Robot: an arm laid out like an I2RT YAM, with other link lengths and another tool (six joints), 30 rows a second.
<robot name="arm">
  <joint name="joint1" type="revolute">
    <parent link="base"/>
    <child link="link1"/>
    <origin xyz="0 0 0.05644" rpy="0 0 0"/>
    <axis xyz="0 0 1"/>
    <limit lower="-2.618" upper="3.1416"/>
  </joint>
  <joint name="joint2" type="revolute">
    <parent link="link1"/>
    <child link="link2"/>
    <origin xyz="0.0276 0.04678 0.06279" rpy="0 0 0"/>
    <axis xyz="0 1 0"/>
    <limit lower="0" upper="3.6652"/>
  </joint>
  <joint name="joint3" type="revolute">
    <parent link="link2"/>
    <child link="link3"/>
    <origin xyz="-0.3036 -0.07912 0" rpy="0 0 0"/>
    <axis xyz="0 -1 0"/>
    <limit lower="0" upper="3.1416"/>
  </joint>
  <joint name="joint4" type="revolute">
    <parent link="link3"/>
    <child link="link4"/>
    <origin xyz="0.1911 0.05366 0.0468" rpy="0 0 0"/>
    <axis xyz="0 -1 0"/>
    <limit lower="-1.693" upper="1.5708"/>
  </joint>
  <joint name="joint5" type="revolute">
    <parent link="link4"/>
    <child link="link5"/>
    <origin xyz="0.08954 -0.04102 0.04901" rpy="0 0 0"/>
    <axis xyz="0 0 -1"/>
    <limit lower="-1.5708" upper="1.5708"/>
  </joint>
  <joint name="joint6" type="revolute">
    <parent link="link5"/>
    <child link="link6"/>
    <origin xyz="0.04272 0 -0.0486" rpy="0 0 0"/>
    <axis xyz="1 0 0"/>
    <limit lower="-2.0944" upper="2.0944"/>
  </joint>
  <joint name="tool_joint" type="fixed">
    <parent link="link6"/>
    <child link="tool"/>
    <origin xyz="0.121 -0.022 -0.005" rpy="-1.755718 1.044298 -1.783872"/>
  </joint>
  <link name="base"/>
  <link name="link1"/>
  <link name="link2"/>
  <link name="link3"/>
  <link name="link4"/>
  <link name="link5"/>
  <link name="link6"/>
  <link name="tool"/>
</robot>
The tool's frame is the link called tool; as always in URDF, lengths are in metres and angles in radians.
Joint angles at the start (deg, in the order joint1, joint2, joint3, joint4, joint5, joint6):
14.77 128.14 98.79 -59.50 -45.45 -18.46
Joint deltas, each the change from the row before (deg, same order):
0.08 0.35 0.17 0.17 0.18 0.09
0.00 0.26 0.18 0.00 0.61 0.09
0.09 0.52 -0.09 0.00 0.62 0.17
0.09 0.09 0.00 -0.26 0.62 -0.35
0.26 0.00 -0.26 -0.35 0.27 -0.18
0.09 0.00 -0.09 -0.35 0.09 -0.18
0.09 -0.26 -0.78 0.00 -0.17 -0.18
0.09 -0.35 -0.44 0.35 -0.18 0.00
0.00 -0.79 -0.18 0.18 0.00 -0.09
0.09 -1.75 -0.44 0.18 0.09 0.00
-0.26 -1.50 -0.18 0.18 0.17 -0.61
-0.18 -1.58 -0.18 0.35 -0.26 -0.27
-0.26 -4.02 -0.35 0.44 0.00 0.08
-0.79 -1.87 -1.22 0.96 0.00 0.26
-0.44 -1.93 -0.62 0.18 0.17 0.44
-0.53 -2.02 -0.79 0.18 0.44 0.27
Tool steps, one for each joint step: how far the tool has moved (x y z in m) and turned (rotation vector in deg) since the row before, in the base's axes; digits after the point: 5 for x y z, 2 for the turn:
0.00103 0.00044 -0.00207 -0.19 0.03 0.01
0.00102 -0.00118 -0.00220 -0.63 -0.02 -0.08
-0.00075 -0.00102 -0.00487 -0.78 0.55 -0.04
-0.00082 -0.00104 -0.00166 -0.63 -0.06 0.34
-0.00314 0.00043 -0.00132 -0.39 0.40 0.39
-0.00191 -0.00007 -0.00044 -0.17 0.28 0.22
-0.00382 0.00003 -0.00053 0.06 0.43 0.22
-0.00089 0.00085 0.00116 0.24 -0.20 0.09
0.00044 0.00013 0.00460 0.23 -0.82 0.07
-0.00053 0.00029 0.00987 0.31 -1.46 0.09
0.00170 -0.00182 0.00900 0.34 -1.90 0.18
0.00145 -0.00028 0.01030 0.75 -1.80 0.03
0.00089 -0.00167 0.02538 1.06 -3.91 -0.32
0.00020 -0.00572 0.00796 0.39 -1.38 -0.98
-0.00146 -0.00397 0.00982 0.18 -1.18 -0.79
-0.00194 -0.00533 0.00909 -0.09 -1.28 -0.82

